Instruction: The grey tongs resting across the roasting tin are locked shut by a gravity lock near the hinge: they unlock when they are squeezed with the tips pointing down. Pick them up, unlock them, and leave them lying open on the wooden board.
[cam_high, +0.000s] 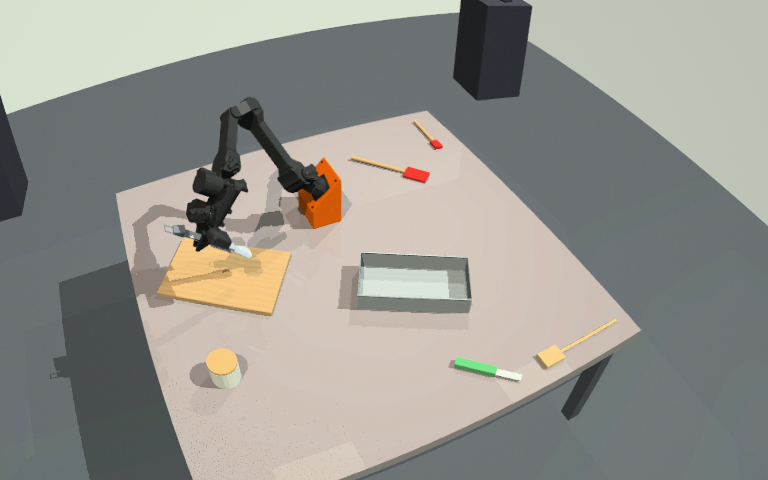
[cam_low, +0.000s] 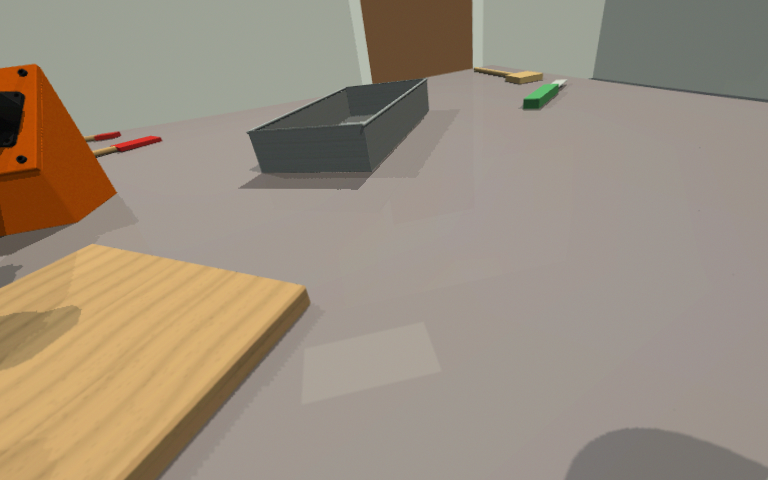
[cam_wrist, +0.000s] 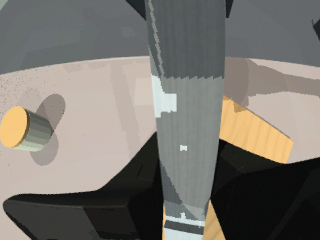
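My gripper tip is 6 cm past the wooden board, 7 cm to the right of it and 17 cm above it. From my gripper tip the other things lie so: green-handled tool: 50 cm ahead, 64 cm to the left, 17 cm below; cork-lidded jar: 30 cm ahead, 15 cm below; grey roasting tin: 16 cm ahead, 57 cm to the left, 15 cm below.
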